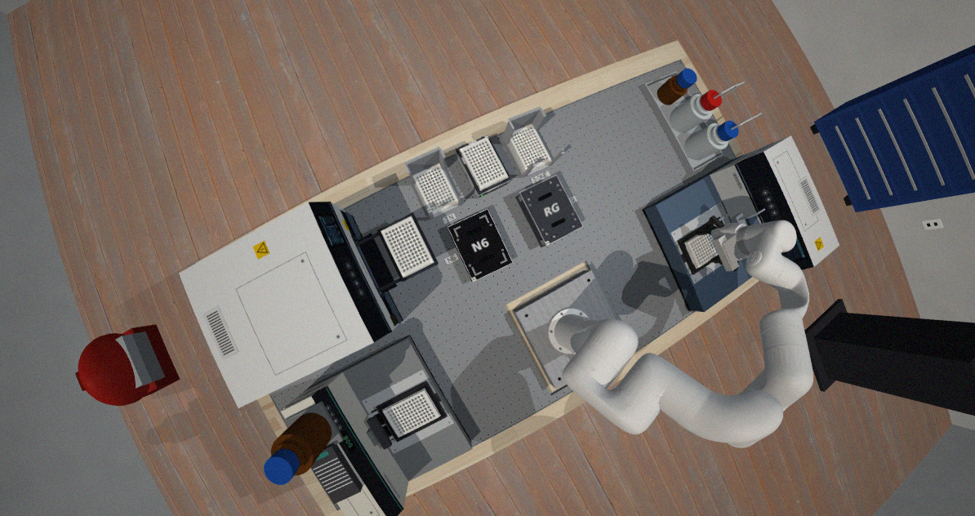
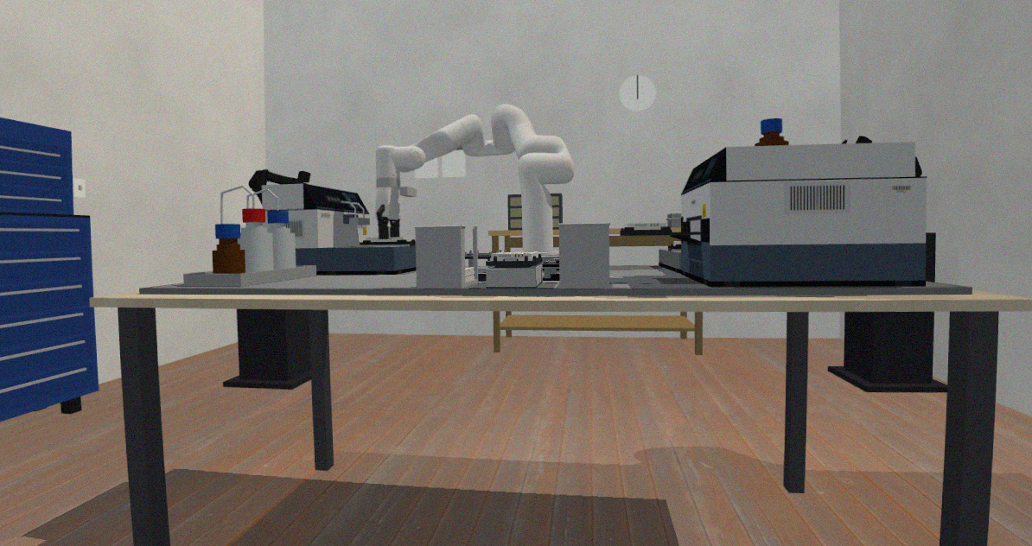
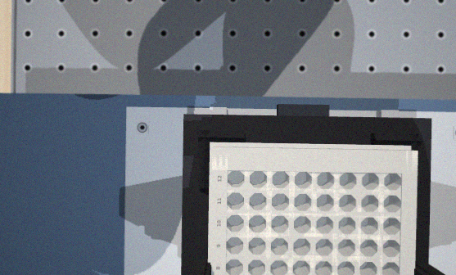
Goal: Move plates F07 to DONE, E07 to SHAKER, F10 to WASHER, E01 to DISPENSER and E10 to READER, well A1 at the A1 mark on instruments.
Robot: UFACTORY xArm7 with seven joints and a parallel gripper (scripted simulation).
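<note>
Now: the washer nest 2 cm below my hand. Also, from my hand: washer housing: 25 cm to the right, 2 cm below; blue washer base: 7 cm below, 3 cm to the right; regrip nest RG: 37 cm to the left, 31 cm ahead, 6 cm below.
</note>
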